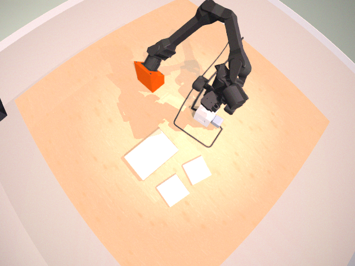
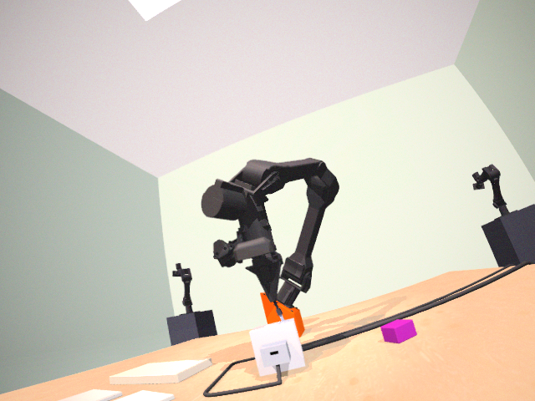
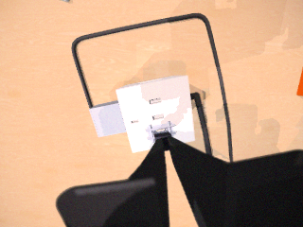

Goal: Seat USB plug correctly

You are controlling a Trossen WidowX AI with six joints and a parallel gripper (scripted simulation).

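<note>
Right now my gripper tip is 1 cm to the right of the USB socket and 5 cm above it. From my gripper tip the other things lie so: magenta block 1 cm ahead, 19 cm to the left, 10 cm below; then dark USB plug 1 cm to the left, 2 cm below.
</note>
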